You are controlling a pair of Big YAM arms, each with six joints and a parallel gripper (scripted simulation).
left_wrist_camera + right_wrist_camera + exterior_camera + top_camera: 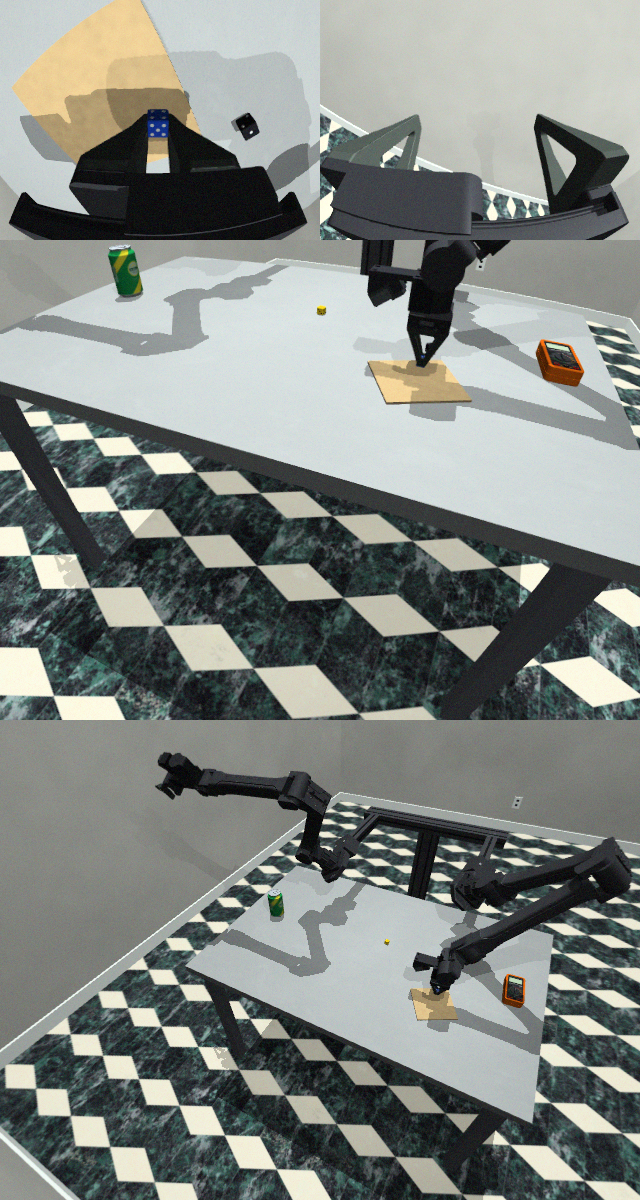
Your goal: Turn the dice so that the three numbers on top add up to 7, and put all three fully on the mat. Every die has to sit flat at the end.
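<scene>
The blue die is right at my left hand. Also, from my left hand: tan mat: 50 mm ahead, 20 mm below; orange multimeter: 110 mm behind, 260 mm to the left; black die: 80 mm behind, 10 mm to the left, 10 mm below.
</scene>
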